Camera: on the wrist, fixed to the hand. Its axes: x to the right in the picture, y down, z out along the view.
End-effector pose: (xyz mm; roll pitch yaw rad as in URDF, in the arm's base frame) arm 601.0 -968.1 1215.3 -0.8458 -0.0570 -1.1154
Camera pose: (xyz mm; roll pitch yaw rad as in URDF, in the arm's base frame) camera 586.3 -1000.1 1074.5 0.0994 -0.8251 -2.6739
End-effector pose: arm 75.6 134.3 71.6 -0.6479 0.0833 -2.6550
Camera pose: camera 74.3 132.3 -73.5 -0.0686 -0.6175 2.1787
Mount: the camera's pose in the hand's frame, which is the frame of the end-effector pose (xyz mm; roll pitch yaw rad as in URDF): 14.2 88.1 -114.5 0.0708 0.0218 -1.5206
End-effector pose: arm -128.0 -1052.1 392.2 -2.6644 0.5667 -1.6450
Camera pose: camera -261.8 -1087.1 436.2 -2.4277 -0.3858 -0.4027
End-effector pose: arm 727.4 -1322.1 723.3 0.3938 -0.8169 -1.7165
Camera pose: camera 842.3 -1401.8 684.4 0.9395 0.2418 -2.9423
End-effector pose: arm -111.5 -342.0 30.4 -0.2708 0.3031 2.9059
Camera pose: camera -98.5 -400.9 -101.6 -0.2536 -0.2217 1.4598
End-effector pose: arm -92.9 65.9 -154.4 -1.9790 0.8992 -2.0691
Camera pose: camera -206.9 149.4 -187.5 -1.7826 -0.5661 -1.6069
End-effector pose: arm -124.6 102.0 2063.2 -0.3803 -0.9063 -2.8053
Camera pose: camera -223.2 25.9 1988.6 1.0004 -0.2584 1.6510
